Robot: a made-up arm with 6 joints. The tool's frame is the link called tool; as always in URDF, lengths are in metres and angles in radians. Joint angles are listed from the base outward. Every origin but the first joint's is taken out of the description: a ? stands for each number. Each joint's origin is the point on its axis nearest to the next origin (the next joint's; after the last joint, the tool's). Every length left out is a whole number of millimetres.
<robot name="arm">
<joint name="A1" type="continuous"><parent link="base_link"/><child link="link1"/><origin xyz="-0.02 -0.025 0.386" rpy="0 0 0"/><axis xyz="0 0 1"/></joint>
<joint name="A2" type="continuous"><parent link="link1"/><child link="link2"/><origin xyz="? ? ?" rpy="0 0 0"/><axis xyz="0 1 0"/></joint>
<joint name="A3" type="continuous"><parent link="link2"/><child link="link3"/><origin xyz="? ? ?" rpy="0 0 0"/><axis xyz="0 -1 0"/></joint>
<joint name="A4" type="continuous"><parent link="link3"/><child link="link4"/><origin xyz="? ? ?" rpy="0 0 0"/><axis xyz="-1 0 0"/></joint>
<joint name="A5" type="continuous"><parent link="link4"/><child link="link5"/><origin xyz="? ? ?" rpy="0 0 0"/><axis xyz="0 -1 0"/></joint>
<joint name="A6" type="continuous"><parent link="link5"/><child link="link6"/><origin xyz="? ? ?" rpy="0 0 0"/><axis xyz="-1 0 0"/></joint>
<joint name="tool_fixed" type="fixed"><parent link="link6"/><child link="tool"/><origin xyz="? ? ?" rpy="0 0 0"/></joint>
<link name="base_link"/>
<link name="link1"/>
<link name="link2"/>
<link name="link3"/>
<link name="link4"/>
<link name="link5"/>
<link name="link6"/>
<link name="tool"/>
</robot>
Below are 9 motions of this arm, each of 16 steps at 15 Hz.
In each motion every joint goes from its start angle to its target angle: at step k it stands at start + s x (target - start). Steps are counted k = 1, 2, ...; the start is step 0. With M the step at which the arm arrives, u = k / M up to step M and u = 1 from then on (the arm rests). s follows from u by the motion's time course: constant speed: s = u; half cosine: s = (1 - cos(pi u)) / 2; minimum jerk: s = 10 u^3 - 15 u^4 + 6 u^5.
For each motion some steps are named. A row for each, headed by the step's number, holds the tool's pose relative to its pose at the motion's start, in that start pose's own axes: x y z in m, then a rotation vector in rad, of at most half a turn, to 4 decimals.
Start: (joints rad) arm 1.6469 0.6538 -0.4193 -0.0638 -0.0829 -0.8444
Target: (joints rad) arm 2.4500 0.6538 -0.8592 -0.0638 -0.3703 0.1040
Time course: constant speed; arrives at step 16
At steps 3, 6, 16:
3: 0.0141 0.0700 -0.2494 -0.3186 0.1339 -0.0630
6: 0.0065 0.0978 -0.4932 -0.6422 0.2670 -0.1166
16: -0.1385 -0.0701 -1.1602 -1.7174 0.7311 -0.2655

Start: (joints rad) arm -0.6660 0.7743 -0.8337 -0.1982 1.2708 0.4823
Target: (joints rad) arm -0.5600 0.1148 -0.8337 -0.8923 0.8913 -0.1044
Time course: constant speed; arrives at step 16
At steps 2, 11, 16:
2: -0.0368 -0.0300 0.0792 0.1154 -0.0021 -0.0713
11: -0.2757 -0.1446 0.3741 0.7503 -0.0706 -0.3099
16: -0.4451 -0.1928 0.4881 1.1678 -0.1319 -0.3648

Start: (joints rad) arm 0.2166 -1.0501 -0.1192 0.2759 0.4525 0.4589
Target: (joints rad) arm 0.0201 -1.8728 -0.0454 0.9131 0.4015 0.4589
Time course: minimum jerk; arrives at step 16
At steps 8, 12, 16:
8: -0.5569 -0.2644 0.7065 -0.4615 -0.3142 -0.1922
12: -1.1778 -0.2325 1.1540 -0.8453 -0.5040 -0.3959
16: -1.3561 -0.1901 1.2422 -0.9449 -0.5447 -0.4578

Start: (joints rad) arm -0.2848 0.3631 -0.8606 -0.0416 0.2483 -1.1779
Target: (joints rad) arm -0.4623 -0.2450 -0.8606 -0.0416 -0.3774 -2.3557
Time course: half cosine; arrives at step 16
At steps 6, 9, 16:
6: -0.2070 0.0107 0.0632 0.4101 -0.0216 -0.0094
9: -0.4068 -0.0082 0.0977 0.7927 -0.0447 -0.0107
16: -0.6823 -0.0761 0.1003 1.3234 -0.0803 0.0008

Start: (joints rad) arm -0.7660 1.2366 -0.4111 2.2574 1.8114 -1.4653
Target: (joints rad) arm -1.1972 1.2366 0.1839 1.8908 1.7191 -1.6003
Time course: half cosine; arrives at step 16
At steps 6, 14, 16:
6: -0.3343 0.1202 0.0458 -0.1573 -0.1943 -0.1550
14: -1.0179 0.5406 -0.1264 -0.4743 -0.6303 -0.4641
16: -1.0534 0.5704 -0.1483 -0.4925 -0.6559 -0.4813

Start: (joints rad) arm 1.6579 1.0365 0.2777 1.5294 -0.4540 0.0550
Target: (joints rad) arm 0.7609 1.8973 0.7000 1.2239 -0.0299 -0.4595
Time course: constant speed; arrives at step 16
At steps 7, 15, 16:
7: 0.8141 0.6645 -0.6981 0.5666 0.1139 0.2979
15: 1.1297 1.8923 -1.3398 1.3239 0.3006 0.5037
16: 1.1222 2.0610 -1.3822 1.4245 0.3275 0.5176

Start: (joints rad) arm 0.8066 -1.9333 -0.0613 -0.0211 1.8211 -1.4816
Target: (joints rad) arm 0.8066 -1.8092 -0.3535 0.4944 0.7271 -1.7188
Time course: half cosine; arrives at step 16
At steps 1, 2, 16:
1: -0.0044 -0.0012 -0.0002 0.0034 0.0061 -0.0140
2: -0.0176 -0.0046 -0.0009 0.0133 0.0239 -0.0557
16: -0.4862 -0.0415 -0.0419 0.1265 0.5188 -1.4932

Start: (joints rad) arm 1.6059 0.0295 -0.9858 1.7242 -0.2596 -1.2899
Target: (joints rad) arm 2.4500 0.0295 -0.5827 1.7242 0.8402 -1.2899
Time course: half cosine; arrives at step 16
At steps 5, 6, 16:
5: -0.0807 0.1174 0.1610 -0.1397 -0.2131 0.2869
6: -0.1226 0.1702 0.2165 -0.2003 -0.2884 0.4037
16: -0.6459 0.6463 0.4435 -0.7994 -0.7151 1.4144

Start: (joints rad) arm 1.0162 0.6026 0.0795 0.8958 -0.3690 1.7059
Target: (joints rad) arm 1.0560 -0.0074 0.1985 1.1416 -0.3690 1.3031
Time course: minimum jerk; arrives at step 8
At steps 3, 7, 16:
3: -0.3772 -0.0379 -0.1992 0.0992 0.1801 -0.1141
7: -1.4582 0.1053 -0.4504 0.3682 0.6131 -0.4540
16: -1.4831 0.1126 -0.4512 0.3744 0.6224 -0.4624

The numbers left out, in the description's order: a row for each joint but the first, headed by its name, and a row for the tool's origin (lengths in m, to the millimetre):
A2: -0.006 -0.017 0
A3: 0.023 0 1.644
A4: 1.315 0 -0.014
A5: 0 -0.165 0.029
A6: 0.02 0 0.019
tool: 0 -0.005 0.013

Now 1 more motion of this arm.
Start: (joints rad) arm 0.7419 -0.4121 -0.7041 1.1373 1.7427 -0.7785
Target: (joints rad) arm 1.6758 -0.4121 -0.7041 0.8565 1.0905 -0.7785
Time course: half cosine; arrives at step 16
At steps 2, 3, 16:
2: 0.0190 0.0026 -0.0097 0.0142 -0.0062 0.0023
3: 0.0421 0.0066 -0.0211 0.0320 -0.0133 0.0051
16: 0.4679 0.2588 -0.1297 0.4661 -0.0218 0.1329

